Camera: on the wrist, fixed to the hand. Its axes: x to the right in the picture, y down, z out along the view.
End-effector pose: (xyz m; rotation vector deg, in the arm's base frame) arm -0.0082 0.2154 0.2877 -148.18 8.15 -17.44
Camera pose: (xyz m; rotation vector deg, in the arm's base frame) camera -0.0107 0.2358 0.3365 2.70 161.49 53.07
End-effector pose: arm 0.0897 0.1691 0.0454 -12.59 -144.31 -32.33
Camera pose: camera 0.0903 0.1174 0.0564 -156.02 8.80 38.82
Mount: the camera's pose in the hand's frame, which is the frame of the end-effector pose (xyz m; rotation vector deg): 0.0035 -0.0425 -0.0313 -6.28 -9.01 177.07
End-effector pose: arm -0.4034 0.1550 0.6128 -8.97 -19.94 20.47
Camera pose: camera -0.3757 0.1142 0.5937 32.41 -2.94 -157.58
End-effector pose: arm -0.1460 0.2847 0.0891 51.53 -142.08 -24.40
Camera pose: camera -0.1100 0.2470 0.0983 -151.75 -58.97 30.05
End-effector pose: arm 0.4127 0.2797 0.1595 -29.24 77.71 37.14
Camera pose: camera 0.4197 0.2282 0.1498 -92.36 -30.64 -115.24
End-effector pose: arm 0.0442 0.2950 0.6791 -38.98 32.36 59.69
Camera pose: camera 0.0811 0.2595 0.6658 -35.28 -37.10 -114.20
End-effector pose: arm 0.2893 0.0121 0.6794 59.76 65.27 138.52
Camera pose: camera 0.2623 0.0242 0.6356 -53.92 47.60 -18.47
